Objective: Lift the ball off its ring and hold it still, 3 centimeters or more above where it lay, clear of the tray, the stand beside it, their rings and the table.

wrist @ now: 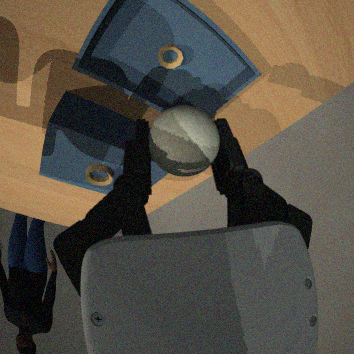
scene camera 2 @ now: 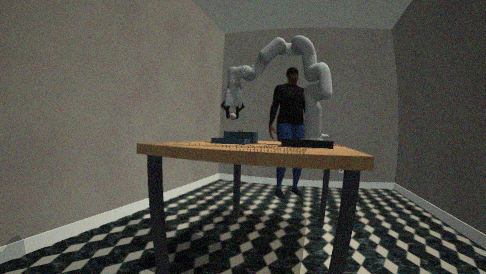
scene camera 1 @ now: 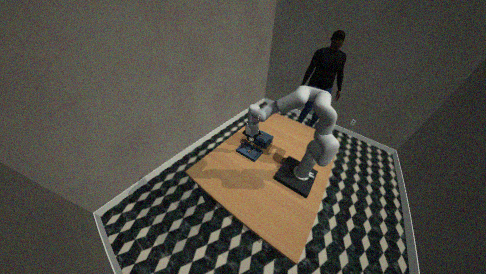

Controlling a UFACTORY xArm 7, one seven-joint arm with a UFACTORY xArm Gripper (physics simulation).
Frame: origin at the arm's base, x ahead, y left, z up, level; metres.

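Seen in the pictures: gripper, between the fingertips: [wrist: 179, 133] [scene camera 2: 232, 118] [scene camera 1: 251, 139]; arm's base, origin of its link: [scene camera 2: 312, 140] [scene camera 1: 301, 173].
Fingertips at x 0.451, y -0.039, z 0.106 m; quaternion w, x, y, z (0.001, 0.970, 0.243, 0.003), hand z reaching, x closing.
Pixels of each thing's top centre, then the offset from my fingertips to it. "pt": a spot on its surface instead.
- pale ball, centre of its top: [wrist: 188, 169] [scene camera 2: 232, 112] dx -0.004, dy +0.007, dz +0.036 m
- blue tray, a spot on its surface: [wrist: 238, 80] pt dx +0.093, dy +0.030, dz -0.122 m
- bare tan ring, a spot on its surface: [wrist: 161, 56] pt dx -0.010, dy +0.004, dz -0.126 m
The pale ball [scene camera 2: 233, 116] [wrist: 184, 140] is between the two black fingers of my gripper [scene camera 2: 233, 114] [wrist: 179, 133], which is shut on it. In the scene camera 2 view the ball hangs well above the tray [scene camera 2: 218, 141] and the stand [scene camera 2: 250, 137], apart from both and from the table. In the wrist view the blue tray [wrist: 238, 80] holds a bare tan ring [wrist: 161, 56]. The blue stand [wrist: 56, 155] beside it bears another ring [wrist: 90, 175]. In the scene camera 1 view the tray [scene camera 1: 255, 156] lies under the gripper, and the ball is too small to make out.
The wooden table [scene camera 1: 240, 200] [scene camera 2: 260, 156] bears the tray, the stand and the arm's black base plate [scene camera 1: 286, 181] [scene camera 2: 306, 144]. A person [scene camera 1: 326, 67] [scene camera 2: 290, 105] [wrist: 27, 295] stands beyond the table's far side.
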